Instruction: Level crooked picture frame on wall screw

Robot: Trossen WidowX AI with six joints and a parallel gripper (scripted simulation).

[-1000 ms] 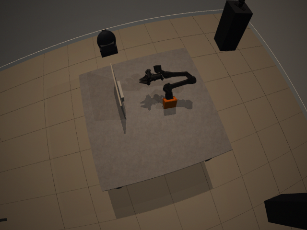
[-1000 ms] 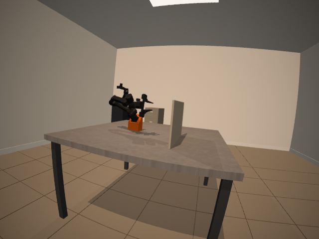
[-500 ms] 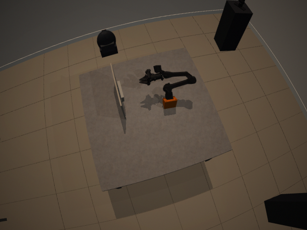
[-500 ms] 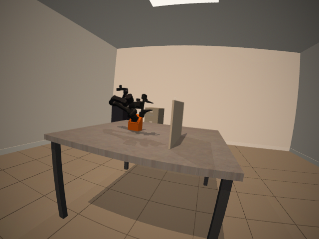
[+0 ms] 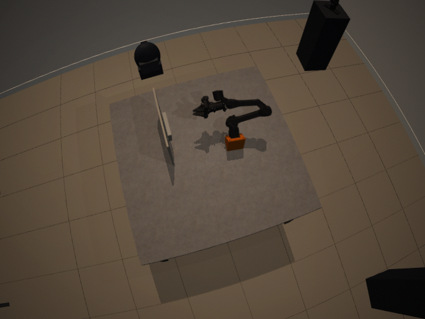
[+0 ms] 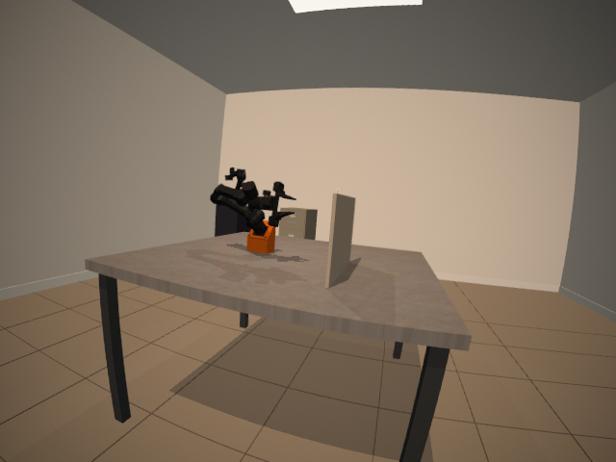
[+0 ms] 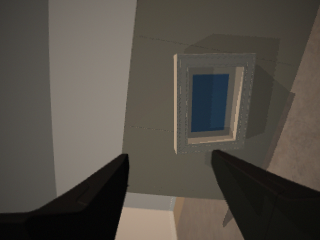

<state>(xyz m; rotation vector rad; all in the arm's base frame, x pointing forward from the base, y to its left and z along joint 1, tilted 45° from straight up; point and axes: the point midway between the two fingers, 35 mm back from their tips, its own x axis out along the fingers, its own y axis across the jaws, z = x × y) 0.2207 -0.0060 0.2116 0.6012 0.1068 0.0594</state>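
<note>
Right now my gripper tip is 19 cm short of the picture frame, 9 cm above it and 2 cm to the right of it. The rest, counted from my gripper tip: wall panel (21 cm ahead, 10 cm below, 1 cm to the left).
</note>
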